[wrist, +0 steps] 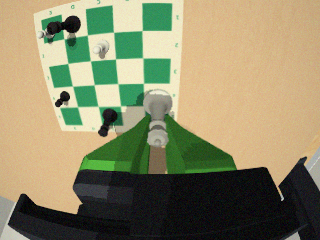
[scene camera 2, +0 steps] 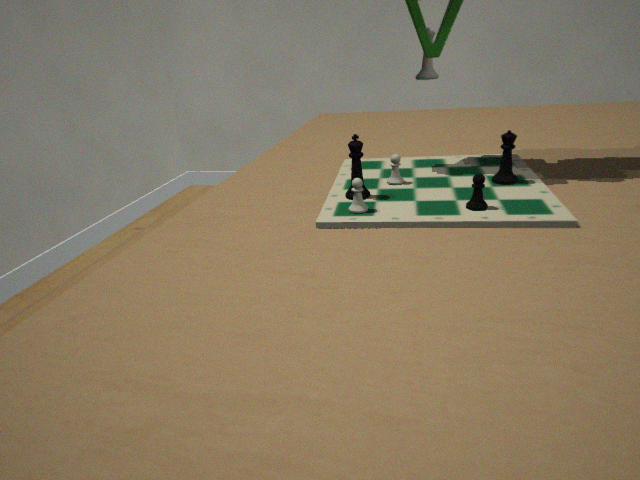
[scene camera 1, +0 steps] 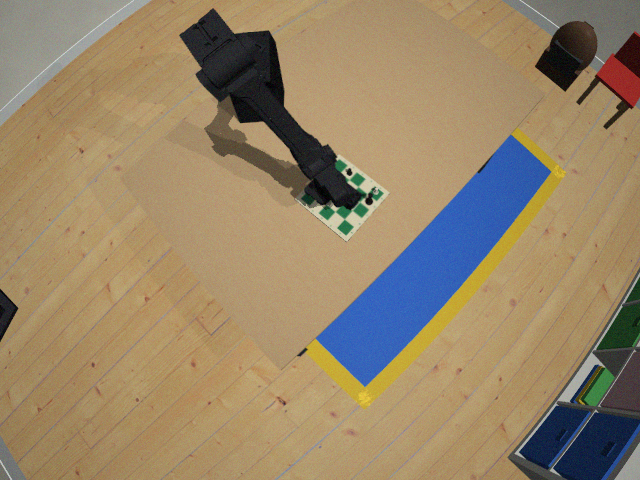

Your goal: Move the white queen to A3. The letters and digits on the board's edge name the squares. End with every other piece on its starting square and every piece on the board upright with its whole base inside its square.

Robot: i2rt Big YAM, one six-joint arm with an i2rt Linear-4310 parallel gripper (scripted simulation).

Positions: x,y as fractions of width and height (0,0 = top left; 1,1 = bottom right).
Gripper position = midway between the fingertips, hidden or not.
I see my gripper (wrist: 0.49,0.51), a white queen (wrist: 0.49,0.43), a green-and-cream chessboard (scene camera 2: 0.68,0.40) and a black queen (scene camera 2: 0.79,0.37).
The green-and-cream chessboard shows as well in the wrist view (wrist: 0.45,0.22) and in scene camera 1 (scene camera 1: 0.54,0.46).
